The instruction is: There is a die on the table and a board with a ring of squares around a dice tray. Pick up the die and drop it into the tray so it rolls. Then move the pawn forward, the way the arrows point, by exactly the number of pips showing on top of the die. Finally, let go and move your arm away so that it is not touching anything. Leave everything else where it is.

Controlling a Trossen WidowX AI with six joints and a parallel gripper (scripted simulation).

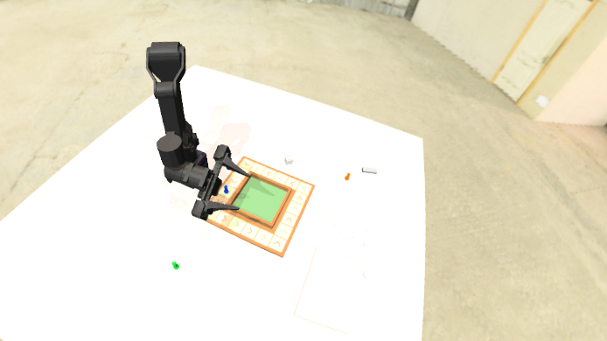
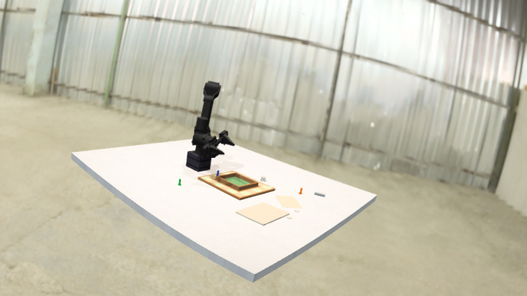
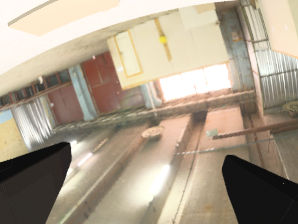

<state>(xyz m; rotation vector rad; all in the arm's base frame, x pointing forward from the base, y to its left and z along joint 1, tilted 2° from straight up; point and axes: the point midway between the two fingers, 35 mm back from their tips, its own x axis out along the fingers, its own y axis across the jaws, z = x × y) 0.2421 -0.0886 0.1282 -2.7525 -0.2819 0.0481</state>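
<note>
Right now my gripper tip is 18 cm above the blue pawn, 12 cm past it and 8 cm to the right of it. From my gripper tip the other things lie so: dice tray: 20 cm below, 11 cm to the left, 1 cm behind; green pawn: 20 cm to the right, 19 cm below, 11 cm behind; orange pawn: 36 cm to the left, 22 cm ahead, 19 cm below.
</note>
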